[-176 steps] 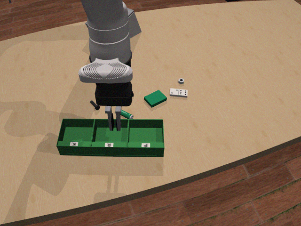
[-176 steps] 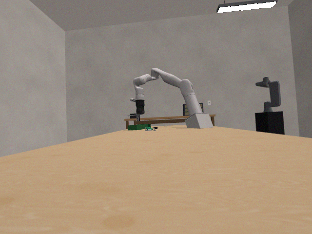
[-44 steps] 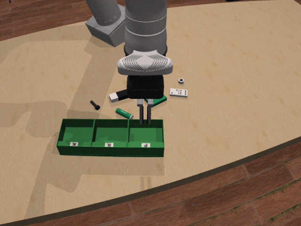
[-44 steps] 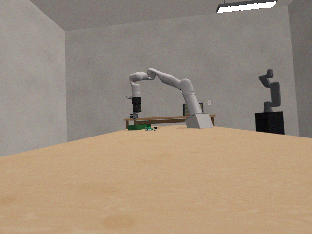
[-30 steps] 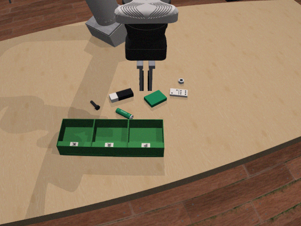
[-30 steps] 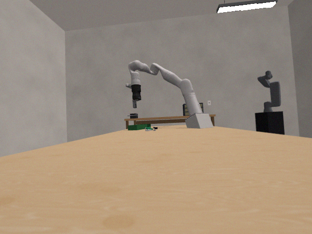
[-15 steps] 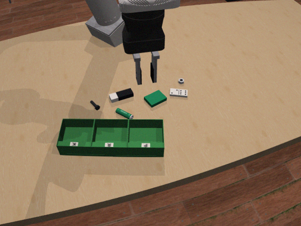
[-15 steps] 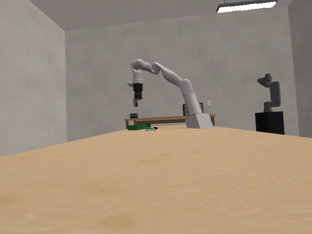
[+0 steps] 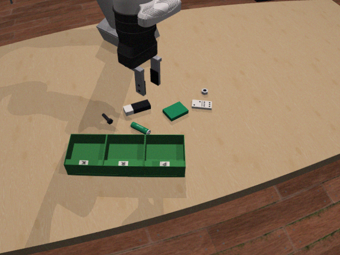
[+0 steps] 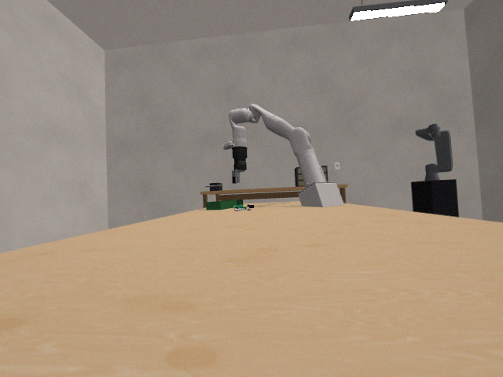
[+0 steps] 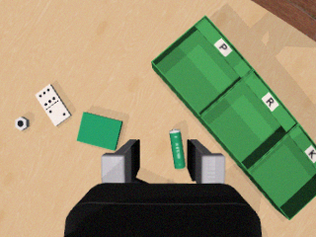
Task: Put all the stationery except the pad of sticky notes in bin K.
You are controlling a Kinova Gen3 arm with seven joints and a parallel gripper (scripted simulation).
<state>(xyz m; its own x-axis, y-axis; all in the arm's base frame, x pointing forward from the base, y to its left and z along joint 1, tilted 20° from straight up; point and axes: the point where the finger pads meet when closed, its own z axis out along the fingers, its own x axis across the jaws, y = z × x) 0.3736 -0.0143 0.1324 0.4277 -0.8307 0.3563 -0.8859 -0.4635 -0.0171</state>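
Now: the black-and-white eraser 70 mm behind my hand, 10 mm to the right of it and 140 mm below it. From my hand the other things lie so: sticky notes 30 mm behind, 80 mm to the left, 140 mm below; then green tray 70 mm ahead, 80 mm to the right, 130 mm below; then green battery 20 mm to the right, 140 mm below.
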